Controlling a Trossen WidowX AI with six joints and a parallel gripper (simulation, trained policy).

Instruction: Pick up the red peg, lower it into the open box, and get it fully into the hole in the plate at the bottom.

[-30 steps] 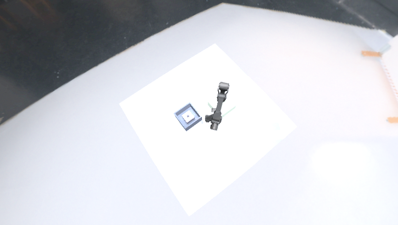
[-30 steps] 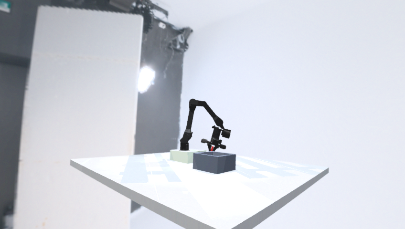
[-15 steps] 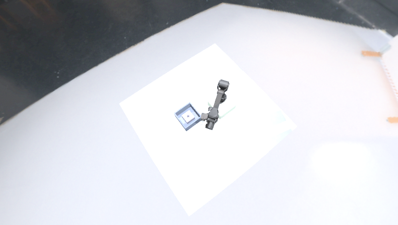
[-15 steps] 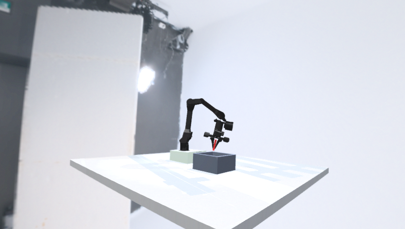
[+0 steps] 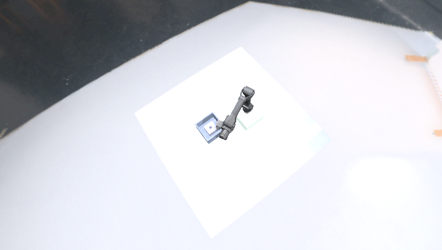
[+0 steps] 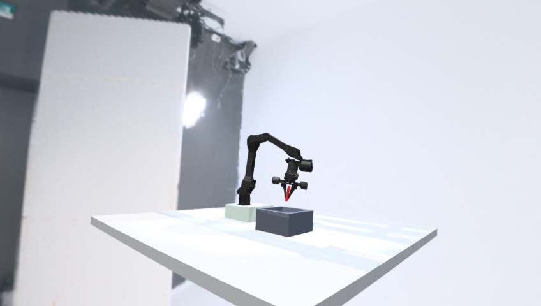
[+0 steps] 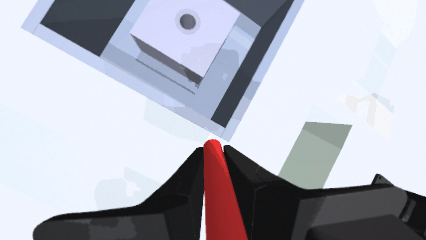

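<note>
Right now the red peg is 30 mm above my gripper tip and 10 mm to the left of it. The rest, counted from my gripper tip: grey-blue box: 110 mm below, 100 mm to the right, 80 mm ahead.
</note>
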